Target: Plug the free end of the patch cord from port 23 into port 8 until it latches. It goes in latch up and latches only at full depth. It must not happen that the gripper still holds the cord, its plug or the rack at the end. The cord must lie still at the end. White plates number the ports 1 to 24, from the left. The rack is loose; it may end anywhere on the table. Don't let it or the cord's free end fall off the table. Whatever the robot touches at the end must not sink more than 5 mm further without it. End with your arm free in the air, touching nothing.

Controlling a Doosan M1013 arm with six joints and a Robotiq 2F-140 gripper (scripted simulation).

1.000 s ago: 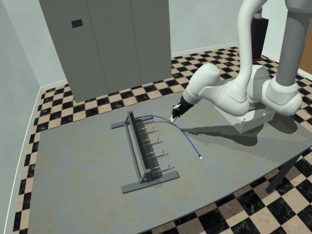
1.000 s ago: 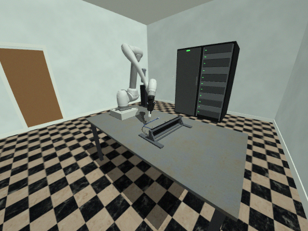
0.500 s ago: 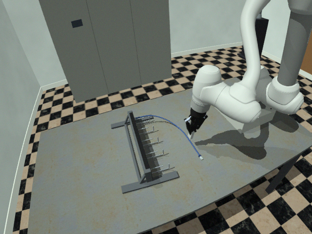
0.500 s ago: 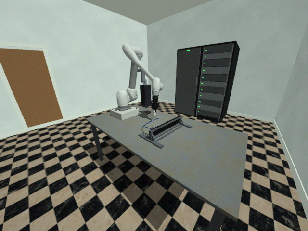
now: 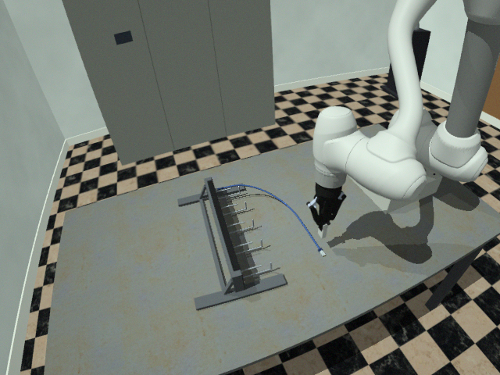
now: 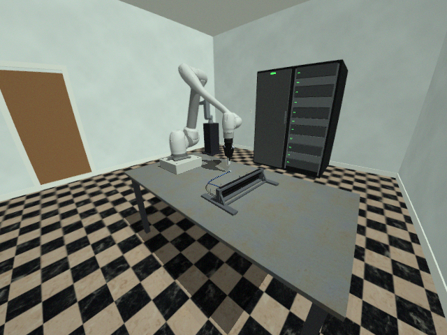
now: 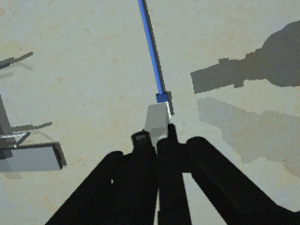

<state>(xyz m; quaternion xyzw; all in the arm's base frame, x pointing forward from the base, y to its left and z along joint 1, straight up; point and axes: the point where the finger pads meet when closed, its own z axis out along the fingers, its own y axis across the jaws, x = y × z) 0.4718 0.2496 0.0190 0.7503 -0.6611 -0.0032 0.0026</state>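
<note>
Right now the free-end plug is 2 cm to the left of my hand and 11 cm below it.
</note>
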